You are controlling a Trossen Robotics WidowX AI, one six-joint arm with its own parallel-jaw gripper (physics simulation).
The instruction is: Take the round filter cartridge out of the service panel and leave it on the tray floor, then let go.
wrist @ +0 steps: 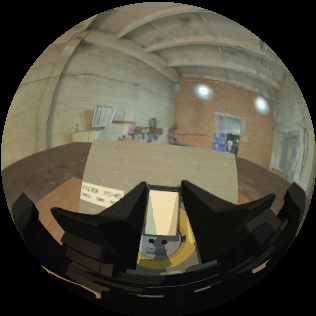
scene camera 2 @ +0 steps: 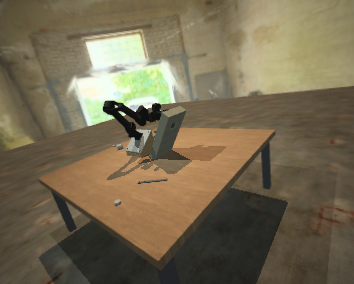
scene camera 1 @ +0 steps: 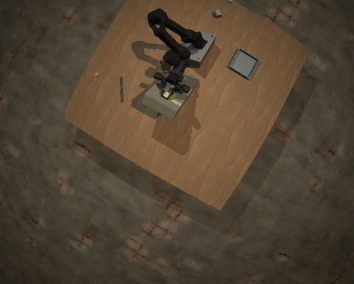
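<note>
The service panel [scene camera 1: 161,106] [scene camera 2: 170,135] [wrist: 160,165] is a beige-grey block standing tilted on the table, with a label on its face. The round filter cartridge [wrist: 160,247] shows as a grey disc with two dark holes and a cream grip bar, inside a yellow ring [wrist: 188,241] on the panel. My gripper [scene camera 1: 166,93] [wrist: 163,184] is shut on the cartridge by its grip bar, close at the panel's face. How deep the cartridge sits cannot be told. In scene camera 2 the fingertips are hidden behind the panel. The tray [scene camera 1: 244,65] lies apart from the panel, to its upper right in scene camera 1.
The arm's light base plate [scene camera 1: 206,49] stands close behind the panel. A thin dark rod [scene camera 1: 121,90] [scene camera 2: 152,181] lies to the panel's left in scene camera 1. A small white piece [scene camera 1: 97,74] [scene camera 2: 117,203] lies beyond it. A grey piece [scene camera 1: 217,13] lies near the table's far edge.
</note>
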